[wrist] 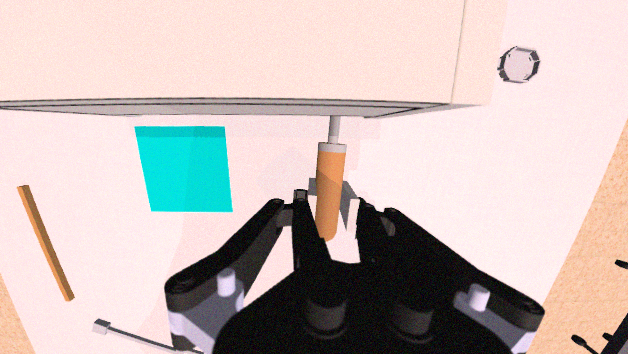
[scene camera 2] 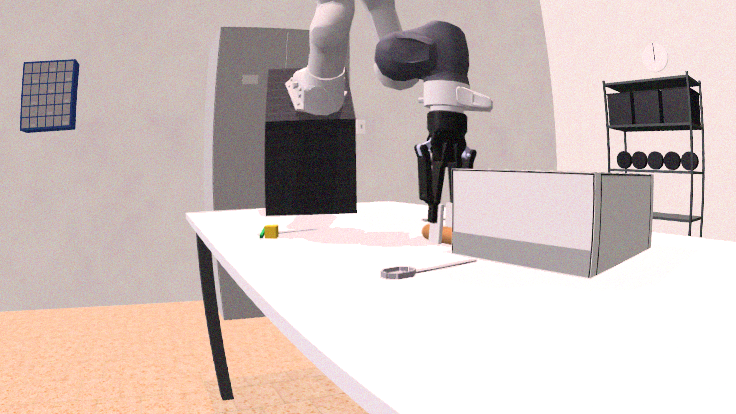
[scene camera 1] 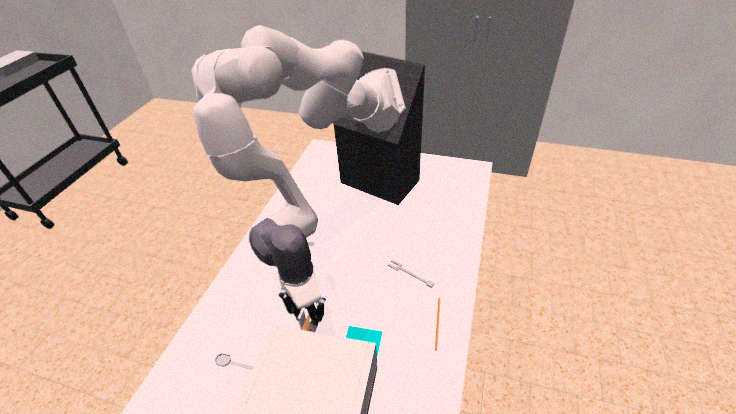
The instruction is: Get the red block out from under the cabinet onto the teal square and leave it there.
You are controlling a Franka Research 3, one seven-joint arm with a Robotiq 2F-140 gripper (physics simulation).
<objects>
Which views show my gripper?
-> The wrist view, scene camera 2 and scene camera 1: all of them.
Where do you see a round-headed tool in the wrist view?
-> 512, 68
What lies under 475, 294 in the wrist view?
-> My gripper.
</objects>
